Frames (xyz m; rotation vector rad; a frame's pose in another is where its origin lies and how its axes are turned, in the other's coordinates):
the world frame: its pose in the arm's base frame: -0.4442 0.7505 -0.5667 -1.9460 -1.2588 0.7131
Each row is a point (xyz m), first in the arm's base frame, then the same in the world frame.
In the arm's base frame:
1: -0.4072 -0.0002 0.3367
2: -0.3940 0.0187 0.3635
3: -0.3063 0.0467 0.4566
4: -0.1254 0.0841 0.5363
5: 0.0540 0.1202 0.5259
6: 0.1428 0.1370 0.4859
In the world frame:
1: -0.7455 -0.4871 -0.7668
2: -0.7251 -0.5066 -0.7880
3: -0.6731 -0.5414 -0.9030
4: -0.5764 -0.5180 -1.0779
5: -0.4749 -0.4235 -1.1977
6: -0.4231 -0.3487 -1.2363

